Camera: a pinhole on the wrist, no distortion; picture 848 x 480 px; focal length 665.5 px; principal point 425.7 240.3 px. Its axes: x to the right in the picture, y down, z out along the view. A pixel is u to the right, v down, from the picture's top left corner.
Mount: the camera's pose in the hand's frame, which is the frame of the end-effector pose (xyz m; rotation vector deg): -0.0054 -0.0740 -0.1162 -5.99 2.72 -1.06
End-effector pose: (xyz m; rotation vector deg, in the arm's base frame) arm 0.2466 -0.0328 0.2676 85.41 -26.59 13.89
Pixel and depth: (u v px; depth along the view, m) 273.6 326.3 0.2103
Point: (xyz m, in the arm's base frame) 0.2054 -0.1204 0.2285
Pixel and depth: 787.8 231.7 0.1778
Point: 0.3529 -0.1056 0.2586
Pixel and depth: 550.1 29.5 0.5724
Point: 0.3753 -0.5254 0.1530
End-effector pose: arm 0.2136 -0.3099 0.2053 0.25 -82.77 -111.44
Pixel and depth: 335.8 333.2 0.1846
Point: 0.1883 -0.2401 0.1978
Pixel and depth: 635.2 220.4 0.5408
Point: -0.1134 -0.0586 0.4045
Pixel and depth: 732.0 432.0 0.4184
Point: -0.0086 -0.1991 0.4632
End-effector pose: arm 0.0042 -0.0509 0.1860 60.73 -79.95 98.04
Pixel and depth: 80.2 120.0 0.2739
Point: 0.1731 -0.1987 0.1198
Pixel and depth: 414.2 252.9 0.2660
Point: 0.0646 -0.1877 0.2202
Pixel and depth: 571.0 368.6 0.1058
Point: 0.0297 -0.0282 0.2239
